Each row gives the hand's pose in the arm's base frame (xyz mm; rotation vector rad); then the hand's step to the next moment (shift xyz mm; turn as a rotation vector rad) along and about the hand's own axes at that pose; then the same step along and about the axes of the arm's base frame.
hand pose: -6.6 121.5 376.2 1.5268 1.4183 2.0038
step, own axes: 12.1 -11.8 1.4 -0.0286 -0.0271 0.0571
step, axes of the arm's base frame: -7.9 14.8 -2.2 0.0509 0.0247 -0.0401
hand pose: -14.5 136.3 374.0 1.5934 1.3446 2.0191
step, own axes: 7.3 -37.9 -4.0 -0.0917 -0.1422 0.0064
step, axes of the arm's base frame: -19.0 23.6 -24.2 -0.0077 0.0201 -0.1679
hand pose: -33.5 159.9 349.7 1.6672 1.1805 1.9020
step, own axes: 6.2 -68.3 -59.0 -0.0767 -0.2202 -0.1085
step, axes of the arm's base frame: -74.2 24.1 -45.9 -0.1388 0.0365 -0.2134
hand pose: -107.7 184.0 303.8 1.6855 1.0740 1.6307
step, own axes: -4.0 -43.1 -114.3 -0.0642 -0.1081 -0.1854
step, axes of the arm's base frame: -119.4 3.6 -25.7 -0.1967 -0.0225 -0.1048
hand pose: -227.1 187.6 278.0 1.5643 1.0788 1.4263
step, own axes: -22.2 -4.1 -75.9 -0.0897 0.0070 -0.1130
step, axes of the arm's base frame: -76.5 -20.1 -4.3 -0.1140 -0.0875 -0.0149
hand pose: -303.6 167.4 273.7 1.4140 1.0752 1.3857
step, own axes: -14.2 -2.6 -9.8 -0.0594 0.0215 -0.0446
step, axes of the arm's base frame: -10.0 -13.0 -6.1 -0.0451 -0.0626 0.0060
